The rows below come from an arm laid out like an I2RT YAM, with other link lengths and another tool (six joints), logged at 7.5 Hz.
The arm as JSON. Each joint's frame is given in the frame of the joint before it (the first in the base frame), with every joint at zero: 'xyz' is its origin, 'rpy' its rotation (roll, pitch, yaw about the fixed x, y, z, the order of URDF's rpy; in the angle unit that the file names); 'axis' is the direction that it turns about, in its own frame. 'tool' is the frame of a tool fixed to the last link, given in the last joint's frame.
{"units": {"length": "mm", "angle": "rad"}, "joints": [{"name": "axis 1", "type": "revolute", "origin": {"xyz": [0.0, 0.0, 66.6], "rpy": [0.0, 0.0, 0.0]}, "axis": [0.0, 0.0, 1.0]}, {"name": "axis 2", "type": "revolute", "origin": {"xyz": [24.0, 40.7, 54.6], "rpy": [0.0, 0.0, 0.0]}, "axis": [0.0, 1.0, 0.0]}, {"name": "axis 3", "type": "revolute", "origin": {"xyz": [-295.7, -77.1, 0.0], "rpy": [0.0, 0.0, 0.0]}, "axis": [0.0, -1.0, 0.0]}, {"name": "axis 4", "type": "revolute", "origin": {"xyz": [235.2, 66.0, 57.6], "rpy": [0.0, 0.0, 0.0]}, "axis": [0.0, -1.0, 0.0]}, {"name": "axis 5", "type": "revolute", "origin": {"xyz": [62.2, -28.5, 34.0], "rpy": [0.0, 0.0, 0.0]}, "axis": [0.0, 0.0, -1.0]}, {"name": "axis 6", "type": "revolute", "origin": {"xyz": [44.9, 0.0, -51.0], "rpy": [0.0, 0.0, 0.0]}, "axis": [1.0, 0.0, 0.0]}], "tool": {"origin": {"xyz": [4.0, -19.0, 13.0], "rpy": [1.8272, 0.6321, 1.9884]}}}
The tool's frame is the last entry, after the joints.
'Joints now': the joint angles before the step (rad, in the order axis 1, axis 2, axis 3, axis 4, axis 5, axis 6). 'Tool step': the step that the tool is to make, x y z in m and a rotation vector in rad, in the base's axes. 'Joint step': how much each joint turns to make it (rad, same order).
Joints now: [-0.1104, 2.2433, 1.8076, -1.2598, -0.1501, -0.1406]
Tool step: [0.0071, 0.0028, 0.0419, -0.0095, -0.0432, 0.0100]
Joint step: [0.0087, -0.0119, 0.1555, -0.1236, 0.0050, -0.0008]
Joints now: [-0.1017, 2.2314, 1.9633, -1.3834, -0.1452, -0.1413]
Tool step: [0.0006, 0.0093, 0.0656, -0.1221, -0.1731, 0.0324]
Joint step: [0.0336, -0.0705, 0.1458, -0.0334, 0.1068, -0.0001]
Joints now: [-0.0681, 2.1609, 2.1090, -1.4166, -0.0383, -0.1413]
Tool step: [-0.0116, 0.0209, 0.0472, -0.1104, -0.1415, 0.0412]
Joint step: [0.0596, -0.0846, 0.0423, 0.0189, 0.1064, -0.0003]
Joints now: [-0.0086, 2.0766, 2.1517, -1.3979, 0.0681, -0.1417]
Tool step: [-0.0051, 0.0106, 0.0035, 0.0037, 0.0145, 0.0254]
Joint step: [0.0249, -0.0126, -0.0033, -0.0238, -0.0038, 0.0004]
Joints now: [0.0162, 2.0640, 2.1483, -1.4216, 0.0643, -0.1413]
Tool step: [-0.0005, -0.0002, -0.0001, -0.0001, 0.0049, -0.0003]
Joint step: [-0.0005, 0.0002, 0.0003, -0.0051, 0.0000, -0.0002]
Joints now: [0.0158, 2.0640, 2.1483, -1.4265, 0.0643, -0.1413]
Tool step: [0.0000, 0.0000, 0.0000, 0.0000, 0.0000, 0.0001]
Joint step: [0.0000, 0.0000, 0.0000, 0.0000, 0.0000, -0.0001]
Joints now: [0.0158, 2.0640, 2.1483, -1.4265, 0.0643, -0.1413]
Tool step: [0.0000, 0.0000, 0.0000, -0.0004, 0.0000, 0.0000]
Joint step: [0.0000, 0.0000, -0.0001, 0.0000, 0.0004, 0.0000]
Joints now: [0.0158, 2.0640, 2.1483, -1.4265, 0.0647, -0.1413]
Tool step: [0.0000, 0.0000, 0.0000, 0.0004, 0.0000, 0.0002]
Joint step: [-0.0001, 0.0000, 0.0000, 0.0000, -0.0004, -0.0002]
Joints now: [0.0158, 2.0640, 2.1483, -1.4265, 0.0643, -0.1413]
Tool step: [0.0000, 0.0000, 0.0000, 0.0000, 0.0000, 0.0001]
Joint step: [0.0000, 0.0000, 0.0000, 0.0000, 0.0000, -0.0001]
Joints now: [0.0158, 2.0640, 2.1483, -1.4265, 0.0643, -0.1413]
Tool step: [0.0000, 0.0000, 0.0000, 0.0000, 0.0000, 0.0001]
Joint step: [0.0000, 0.0000, 0.0000, 0.0000, 0.0000, -0.0001]
